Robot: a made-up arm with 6 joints.
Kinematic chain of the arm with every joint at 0, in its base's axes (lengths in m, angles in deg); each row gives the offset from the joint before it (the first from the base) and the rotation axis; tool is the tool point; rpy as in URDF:
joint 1: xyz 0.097 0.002 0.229 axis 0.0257 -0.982 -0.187
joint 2: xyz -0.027 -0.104 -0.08 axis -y
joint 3: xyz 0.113 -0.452 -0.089 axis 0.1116 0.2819 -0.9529
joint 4: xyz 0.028 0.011 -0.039 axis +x
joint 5: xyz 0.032 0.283 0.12 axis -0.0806 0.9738 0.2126
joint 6: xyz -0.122 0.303 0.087 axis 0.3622 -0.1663 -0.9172
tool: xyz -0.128 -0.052 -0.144 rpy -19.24 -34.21 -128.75
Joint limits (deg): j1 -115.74..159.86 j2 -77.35..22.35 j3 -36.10..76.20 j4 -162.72..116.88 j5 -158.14..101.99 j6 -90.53..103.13
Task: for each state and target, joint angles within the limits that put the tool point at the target. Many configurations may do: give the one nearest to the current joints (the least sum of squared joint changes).
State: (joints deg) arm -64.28 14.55 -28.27 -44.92 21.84 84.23
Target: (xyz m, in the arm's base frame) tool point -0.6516 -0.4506 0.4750
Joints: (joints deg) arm -84.99 -22.65 -31.59 -64.94 17.16 92.91
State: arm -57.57 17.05 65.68 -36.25 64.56 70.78
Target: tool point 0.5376 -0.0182 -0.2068
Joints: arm -54.36 11.79 65.36 -13.74 64.59 44.87
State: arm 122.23 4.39 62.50 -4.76 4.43 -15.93
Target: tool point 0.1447 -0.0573 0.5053
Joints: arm 115.01 4.36 35.88 -11.16 7.35 6.35
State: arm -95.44 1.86 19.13 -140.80 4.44 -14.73
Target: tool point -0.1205 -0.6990 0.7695
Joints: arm -110.41 -27.71 31.78 -117.43 19.12 17.12
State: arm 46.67 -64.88 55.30 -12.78 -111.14 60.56
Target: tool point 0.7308 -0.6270 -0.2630
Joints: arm 34.69 -70.63 64.85 27.97 -114.60 24.07
